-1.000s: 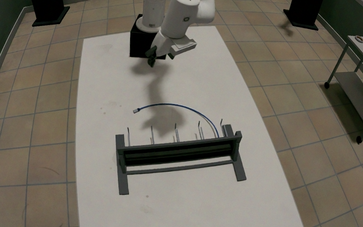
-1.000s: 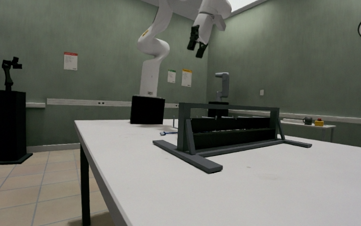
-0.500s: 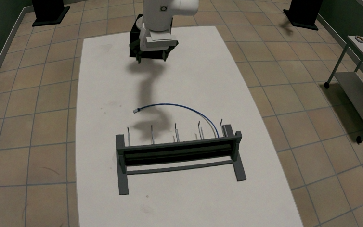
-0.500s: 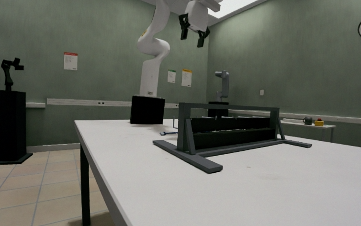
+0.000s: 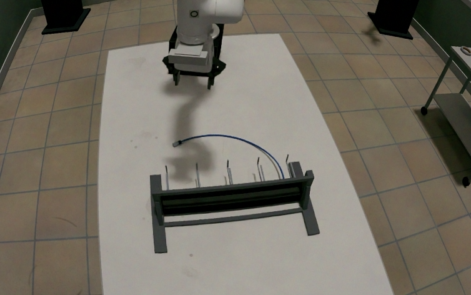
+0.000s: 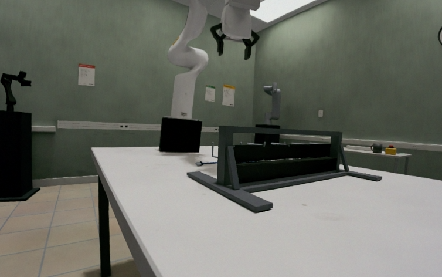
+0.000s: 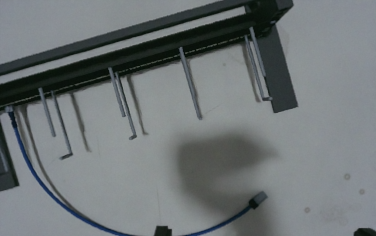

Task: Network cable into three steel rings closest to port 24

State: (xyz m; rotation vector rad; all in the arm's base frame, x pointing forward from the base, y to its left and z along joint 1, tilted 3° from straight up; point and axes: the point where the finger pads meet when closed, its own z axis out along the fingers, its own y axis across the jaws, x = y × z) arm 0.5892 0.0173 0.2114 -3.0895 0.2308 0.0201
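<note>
My gripper is now 90 mm past the grey plug, 70 mm to the left of it and 380 mm above it. Also, from my hand: dark grey patch-panel rack (160 mm ahead, 120 mm to the left, 310 mm below).
</note>
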